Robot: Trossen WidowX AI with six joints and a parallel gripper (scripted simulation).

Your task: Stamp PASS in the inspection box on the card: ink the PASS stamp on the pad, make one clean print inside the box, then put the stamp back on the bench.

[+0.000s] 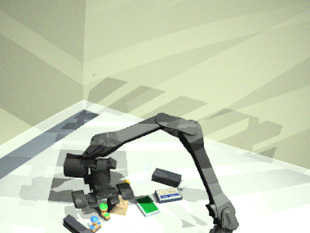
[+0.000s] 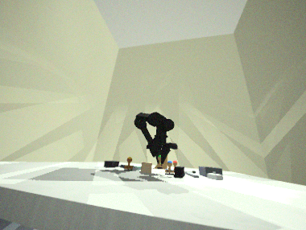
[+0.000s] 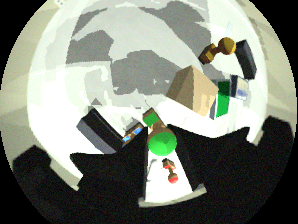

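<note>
Right now the green-knob stamp is right at my gripper tip. From my gripper tip the other things lie so: tan box (10 mm behind, 70 mm to the right, 20 mm below); then dark bar (30 mm ahead, 100 mm to the left, 30 mm below); then blue-knobbed stamp (50 mm to the left, 30 mm below).
</note>
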